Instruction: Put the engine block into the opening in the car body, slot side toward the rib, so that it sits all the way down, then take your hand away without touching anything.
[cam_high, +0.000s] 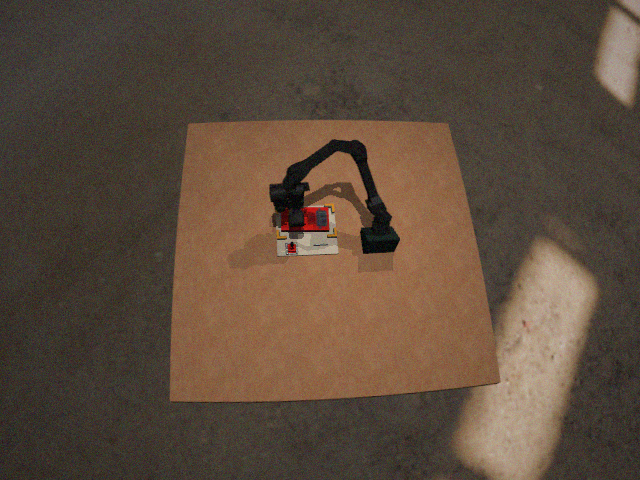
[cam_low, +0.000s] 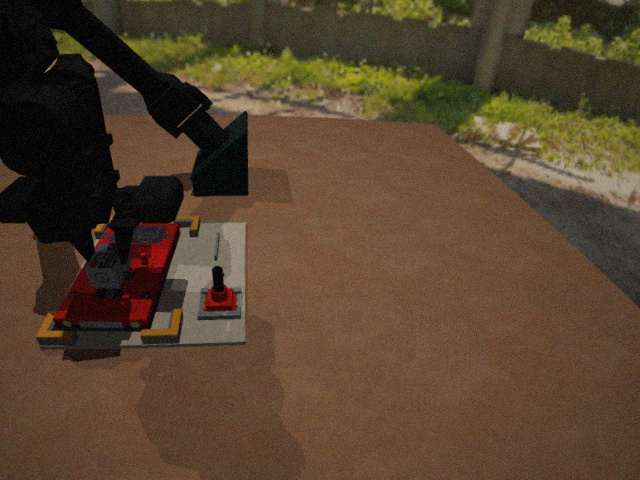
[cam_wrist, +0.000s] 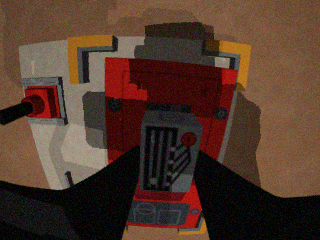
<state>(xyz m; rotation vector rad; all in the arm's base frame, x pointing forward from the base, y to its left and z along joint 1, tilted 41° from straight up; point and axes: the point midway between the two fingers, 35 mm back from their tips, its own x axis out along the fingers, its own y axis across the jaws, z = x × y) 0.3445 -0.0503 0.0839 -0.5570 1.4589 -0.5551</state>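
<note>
Right now my gripper tip is 40 mm past the grey plate, 30 mm to the right of it and 50 mm above it. From my gripper tip the other things lie so: grey engine block (10 mm below).
</note>
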